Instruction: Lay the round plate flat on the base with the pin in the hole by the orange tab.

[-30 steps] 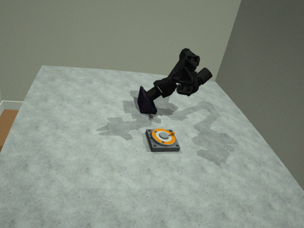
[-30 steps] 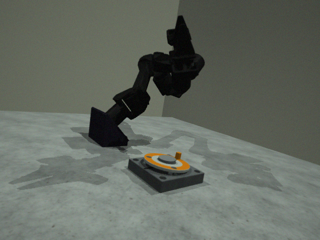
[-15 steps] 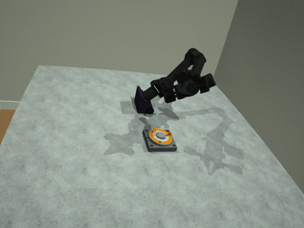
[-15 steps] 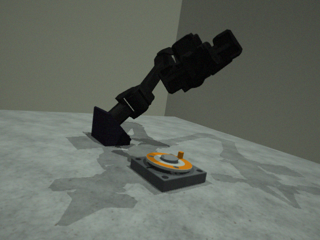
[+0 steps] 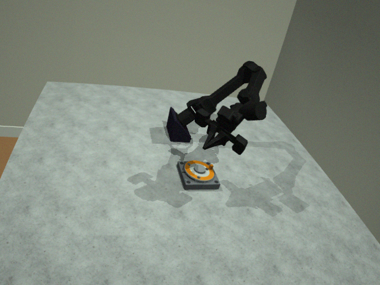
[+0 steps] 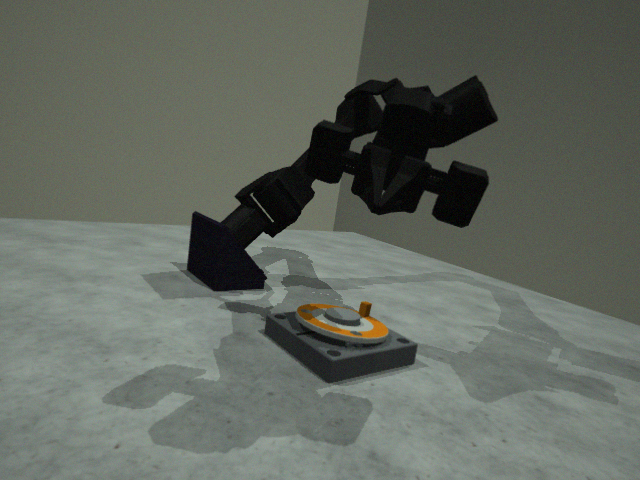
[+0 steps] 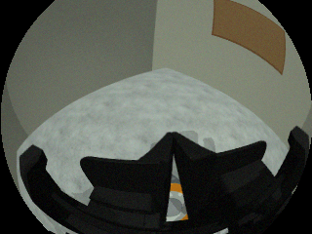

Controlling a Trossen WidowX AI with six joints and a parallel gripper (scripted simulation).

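Now: gripper tip 15 cm above the dark square base, 7 cm past it and 3 cm to the right of it.
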